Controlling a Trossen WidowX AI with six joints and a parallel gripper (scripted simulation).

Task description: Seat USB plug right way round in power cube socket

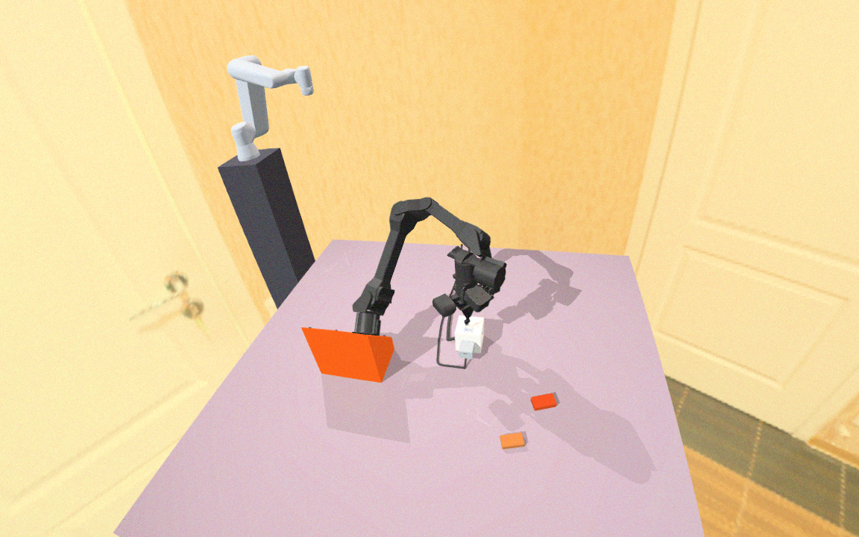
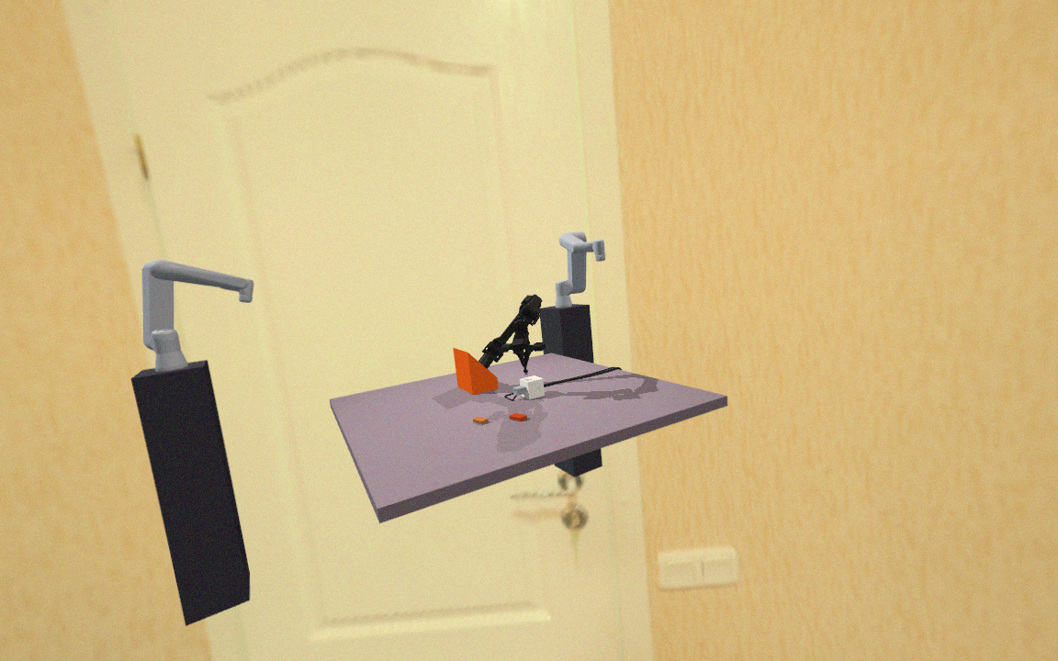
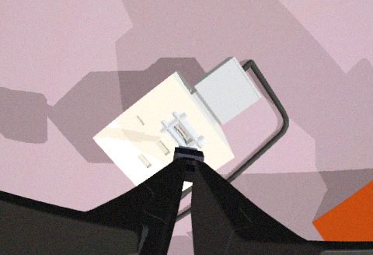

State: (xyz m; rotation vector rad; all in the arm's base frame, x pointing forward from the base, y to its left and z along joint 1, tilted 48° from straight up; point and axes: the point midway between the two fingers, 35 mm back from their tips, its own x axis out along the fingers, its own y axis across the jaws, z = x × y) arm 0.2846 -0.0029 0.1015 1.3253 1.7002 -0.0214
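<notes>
Right now my gripper tip is 20 mm above the black USB plug.
</notes>
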